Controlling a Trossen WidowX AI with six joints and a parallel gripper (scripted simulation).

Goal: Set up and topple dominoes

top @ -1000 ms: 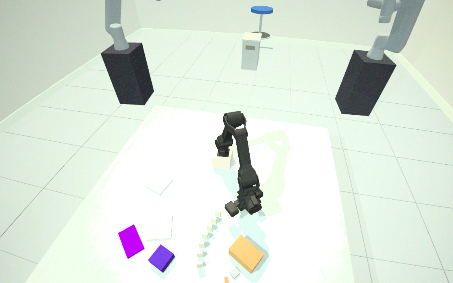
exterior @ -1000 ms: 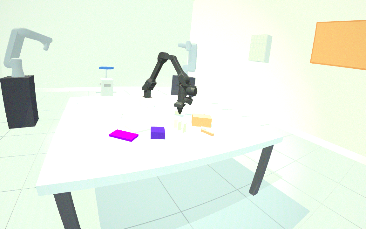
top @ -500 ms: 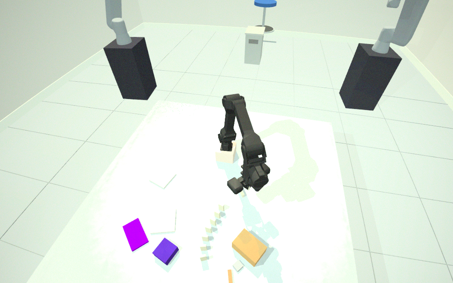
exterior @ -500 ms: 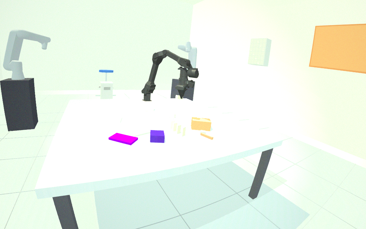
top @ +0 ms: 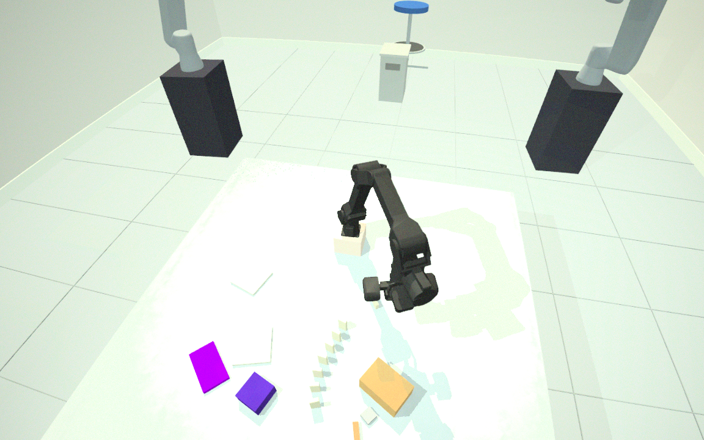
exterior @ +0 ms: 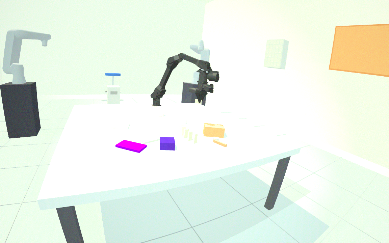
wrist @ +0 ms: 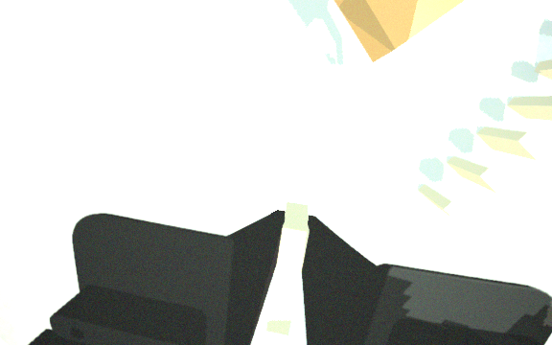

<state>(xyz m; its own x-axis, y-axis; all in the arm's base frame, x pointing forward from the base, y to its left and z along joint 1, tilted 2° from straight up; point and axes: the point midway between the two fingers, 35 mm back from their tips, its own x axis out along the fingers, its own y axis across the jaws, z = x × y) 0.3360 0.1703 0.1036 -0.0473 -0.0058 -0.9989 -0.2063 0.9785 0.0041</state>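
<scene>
Right now my gripper tip is 180 mm short of the orange box, 10 mm to the left of it and 130 mm above it. From my gripper tip the other things lie so: purple block: 240 mm ahead, 350 mm to the right, 140 mm below; then orange stick: 310 mm ahead, 70 mm to the right, 150 mm below; then magenta slab: 180 mm ahead, 520 mm to the right, 160 mm below.
</scene>
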